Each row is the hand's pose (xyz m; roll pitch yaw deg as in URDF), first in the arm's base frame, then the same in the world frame.
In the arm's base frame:
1: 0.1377 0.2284 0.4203 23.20 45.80 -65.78
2: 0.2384 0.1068 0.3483 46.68 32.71 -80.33
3: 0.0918 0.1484 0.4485 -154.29 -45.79 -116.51
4: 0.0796 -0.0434 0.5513 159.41 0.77 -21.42
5: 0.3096 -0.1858 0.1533 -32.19 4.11 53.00
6: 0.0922 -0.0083 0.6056 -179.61 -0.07 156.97
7: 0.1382 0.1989 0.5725 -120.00 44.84 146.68
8: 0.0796 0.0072 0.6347 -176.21 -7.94 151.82
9: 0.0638 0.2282 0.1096 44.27 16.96 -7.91
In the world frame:
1: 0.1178 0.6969 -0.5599 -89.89 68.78 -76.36
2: 0.1544 0.7062 -0.7293 -28.93 58.15 -45.15
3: 0.2101 0.6689 -0.5597 150.63 -14.84 8.30
4: 0.4226 0.6973 -0.5990 -173.37 51.06 86.17
5: 0.2777 0.5873 -1.0445 22.84 -1.67 148.53
6: 0.4176 0.7474 -0.5565 155.33 -51.14 -96.62
7: 0.2183 0.7919 -0.4897 -127.15 -10.08 -121.47
8: 0.4229 0.7594 -0.5237 160.54 -60.42 -99.24
9: -0.0180 0.4397 -0.6917 97.31 54.90 120.76

